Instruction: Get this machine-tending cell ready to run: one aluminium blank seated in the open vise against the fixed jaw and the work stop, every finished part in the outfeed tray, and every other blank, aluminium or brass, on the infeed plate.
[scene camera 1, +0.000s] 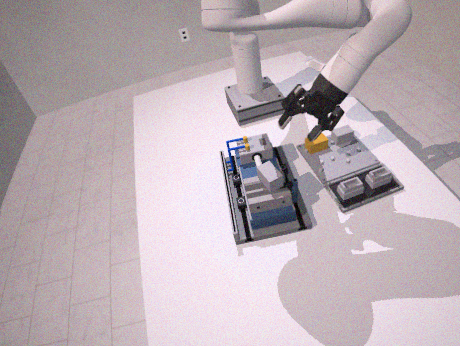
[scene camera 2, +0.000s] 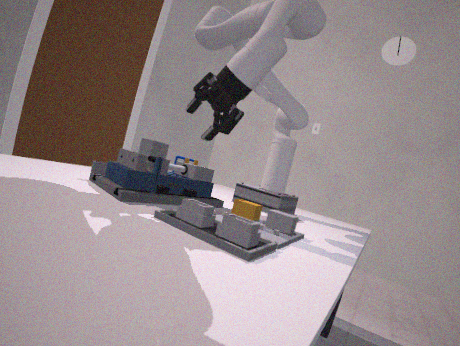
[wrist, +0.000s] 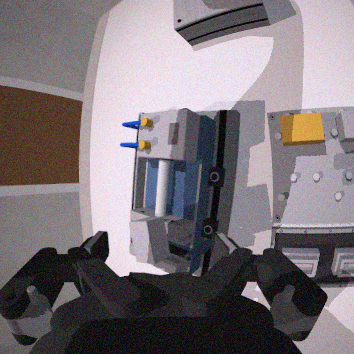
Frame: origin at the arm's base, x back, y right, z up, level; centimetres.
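Seen in the pictures: gripper, fingertip midpoint: (scene camera 1: 295, 133) (scene camera 2: 196, 125) (wrist: 159, 243); arm's base, origin of the base link: (scene camera 1: 250, 87) (scene camera 2: 272, 190).
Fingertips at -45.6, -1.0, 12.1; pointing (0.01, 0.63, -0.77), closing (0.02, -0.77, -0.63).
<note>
Offsets run from my fingertips to a thing's top centre, as dx, dy, dz. "spot": to the spot under its first point.
My gripper (scene camera 1: 298, 130) (scene camera 2: 200, 123) (wrist: 159, 243) is open and empty, tilted, well above the cell. A grey aluminium blank {-4.1, +7.8, -5.7} (scene camera 1: 270, 175) (scene camera 2: 154, 148) (wrist: 150, 241) stands askew at the jaws of the vise {+1.5, +9.3, -9.0} (scene camera 1: 272, 218) (scene camera 2: 131, 180) (wrist: 204, 142) and sticks up above them; its seat against the fixed jaw and stop cannot be told. A yellow brass blank {+12.4, -11.0, -14.5} (scene camera 1: 316, 144) (scene camera 2: 247, 209) (wrist: 302, 129) and another grey blank {+13.3, -20.0, -14.5} (scene camera 1: 343, 135) (scene camera 2: 281, 221) lie on the infeed plate {+8.0, -15.9, -18.1} (scene camera 1: 342, 168) (wrist: 312, 212). Two stepped grey parts {spot: -8.2, -11.9, -15.3} (scene camera 1: 350, 189) {spot: -7.4, -20.5, -15.1} (scene camera 1: 378, 178) are in the outfeed tray {spot: -11.3, -17.1, -17.8} (scene camera 1: 372, 199) (scene camera 2: 200, 235).
The vise's blue pipes with yellow fittings {spot: +12.2, +10.2, -8.5} (scene camera 1: 245, 140) (wrist: 145, 122) stand at its rear. Small pegs {spot: +6.1, -13.5, -17.3} (wrist: 316, 176) rise from the infeed plate. The robot's base (scene camera 1: 255, 102) (scene camera 2: 265, 195) stands behind the vise. The outfeed tray adjoins the infeed plate, beside the vise.
</note>
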